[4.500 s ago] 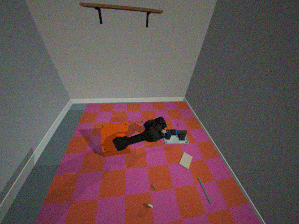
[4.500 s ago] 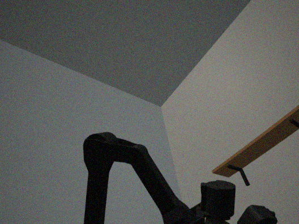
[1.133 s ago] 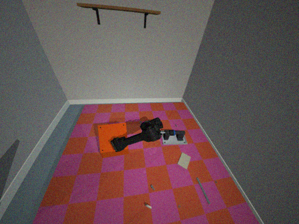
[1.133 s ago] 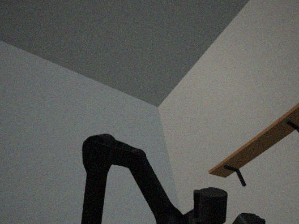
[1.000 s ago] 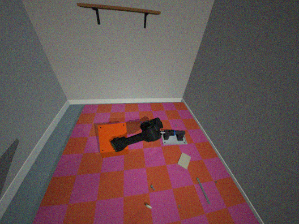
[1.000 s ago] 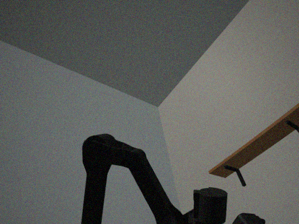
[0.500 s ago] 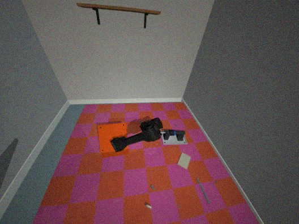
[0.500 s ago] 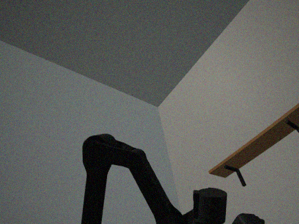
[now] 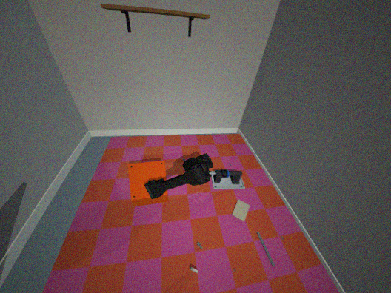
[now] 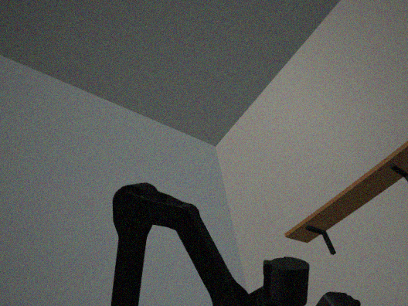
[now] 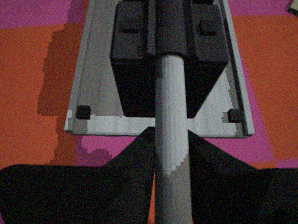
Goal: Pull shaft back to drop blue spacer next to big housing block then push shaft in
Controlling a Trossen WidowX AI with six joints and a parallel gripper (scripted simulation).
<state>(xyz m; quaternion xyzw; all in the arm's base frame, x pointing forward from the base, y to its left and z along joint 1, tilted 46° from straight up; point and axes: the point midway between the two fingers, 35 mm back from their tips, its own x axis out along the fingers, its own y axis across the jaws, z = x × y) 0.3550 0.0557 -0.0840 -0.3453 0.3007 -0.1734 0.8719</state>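
My gripper tip is 6 cm short of the grey shaft, 2 cm below it and 1 cm to the left of it. The rest, counted from my gripper tip: blue spacer: 11 cm ahead, 2 cm above, 1 cm to the right; fixture: 14 cm ahead, 1 cm to the right, 1 cm below; cream card: 24 cm to the right, 15 cm ahead, 5 cm below.
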